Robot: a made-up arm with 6 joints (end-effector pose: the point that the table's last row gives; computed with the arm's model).
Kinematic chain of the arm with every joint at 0, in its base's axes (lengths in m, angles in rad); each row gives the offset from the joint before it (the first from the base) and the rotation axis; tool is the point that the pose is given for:
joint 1: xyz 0 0 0.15 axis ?
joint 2: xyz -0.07 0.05 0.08 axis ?
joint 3: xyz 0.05 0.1 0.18 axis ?
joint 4: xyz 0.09 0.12 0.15 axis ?
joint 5: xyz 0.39 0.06 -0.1 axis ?
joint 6: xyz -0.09 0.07 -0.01 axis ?
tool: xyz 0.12 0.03 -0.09
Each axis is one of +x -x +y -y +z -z.
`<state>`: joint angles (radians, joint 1 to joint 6).
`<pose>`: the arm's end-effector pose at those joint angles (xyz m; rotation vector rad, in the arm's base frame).
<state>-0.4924 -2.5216 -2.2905 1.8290 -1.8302 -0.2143</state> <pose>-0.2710 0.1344 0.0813 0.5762 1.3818 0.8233</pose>
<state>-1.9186 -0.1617 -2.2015 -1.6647 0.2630 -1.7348</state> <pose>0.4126 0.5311 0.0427 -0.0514 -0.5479 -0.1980</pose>
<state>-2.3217 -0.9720 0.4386 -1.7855 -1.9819 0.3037</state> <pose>0.5966 0.0451 -0.3893 -2.0006 0.0742 1.0088</pose>
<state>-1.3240 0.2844 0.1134 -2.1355 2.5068 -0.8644</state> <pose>0.1966 0.6762 0.3342 0.2544 -1.1363 0.6749</pose>
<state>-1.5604 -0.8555 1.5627 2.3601 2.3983 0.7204</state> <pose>0.4143 -0.2521 0.1690 0.2955 -0.7277 -0.8690</pose>
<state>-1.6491 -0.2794 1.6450 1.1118 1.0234 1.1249</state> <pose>-0.0173 0.0428 0.3591 -0.3511 -2.0257 -0.6663</pose>
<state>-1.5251 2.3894 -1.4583 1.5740 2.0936 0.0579</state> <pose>0.0756 0.3238 0.1798 -2.1074 -0.8581 0.4338</pose>
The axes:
joint 1: -y
joint 2: -x
joint 3: +y
joint 4: -z
joint 5: -x
joint 6: +z

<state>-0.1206 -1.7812 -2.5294 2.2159 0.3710 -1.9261</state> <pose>0.0841 -0.0889 0.1973 -0.8804 -1.2967 -0.1311</pose>
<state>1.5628 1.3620 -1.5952 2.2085 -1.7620 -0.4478</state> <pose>-0.3123 0.1407 0.0202 -1.1123 1.4352 -2.1910</pose>
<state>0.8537 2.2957 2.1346 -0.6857 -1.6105 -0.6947</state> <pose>0.1395 -0.4383 -0.1375 1.5823 -0.5302 -2.2949</pose>
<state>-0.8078 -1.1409 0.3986 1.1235 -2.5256 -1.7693</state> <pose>0.3538 -0.0623 -0.0072 -1.2275 -0.6585 1.1093</pose>
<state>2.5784 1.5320 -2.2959 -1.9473 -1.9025 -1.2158</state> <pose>0.1640 0.0656 0.5468 -1.1400 -1.6492 -2.1619</pose>
